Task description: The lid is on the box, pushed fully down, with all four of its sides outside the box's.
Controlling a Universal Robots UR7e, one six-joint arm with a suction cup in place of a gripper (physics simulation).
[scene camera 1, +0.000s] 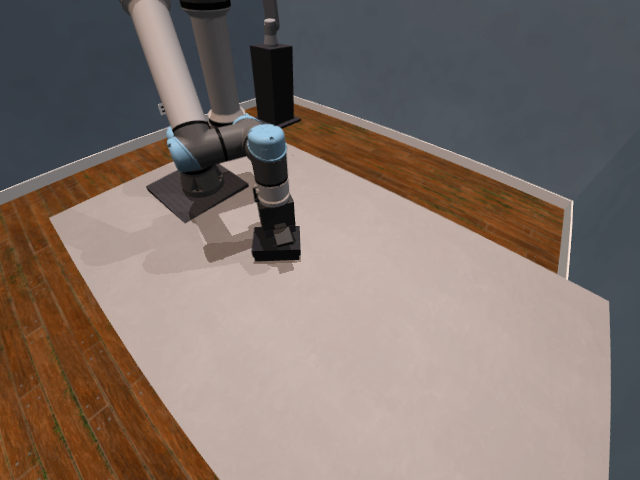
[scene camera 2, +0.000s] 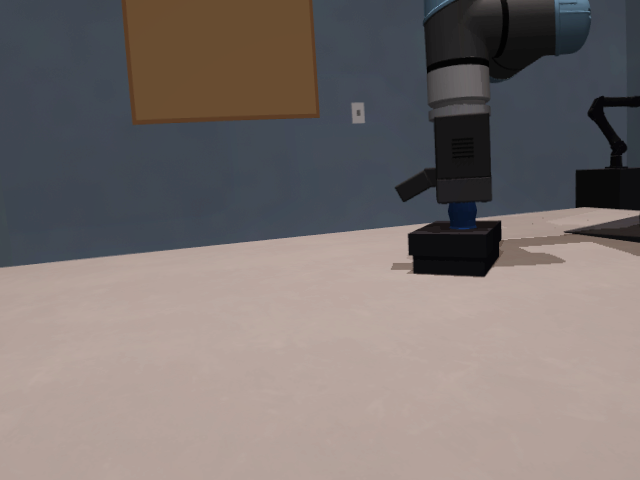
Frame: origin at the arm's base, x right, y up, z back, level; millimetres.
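Seen in the pictures: arm's base, origin of its link: [scene camera 1: 203, 183].
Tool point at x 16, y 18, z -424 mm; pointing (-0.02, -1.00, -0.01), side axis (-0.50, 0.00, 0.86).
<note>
Offsets run from my tool point to a thing's top centre. Level surfaces: height alone.
A black box @[dy +11, dx +11, dz +0 mm] [scene camera 2: 449, 265] stands on the pale table top at the right in the scene camera 2 view. The black lid @[dy +14, dx +11, dz +0 mm] [scene camera 2: 447, 244] [scene camera 1: 276, 254] lies level over it, with its sides overhanging the box's near walls. A lower strip of the box shows below the lid's edge. The far sides are hidden. My gripper, a blue suction cup [scene camera 2: 463, 227], points straight down and touches the lid's top, with suction holding the lid. In the scene camera 1 view the cup is hidden behind the black tool body.
My arm's dark base plate [scene camera 1: 185, 210] lies on the table top @[dy -36 mm] [scene camera 1: 361, 335] behind the box. A black pedestal [scene camera 1: 275, 82] with another arm stands beyond the table, near the wall. A brown board [scene camera 2: 222, 62] hangs on the wall.
</note>
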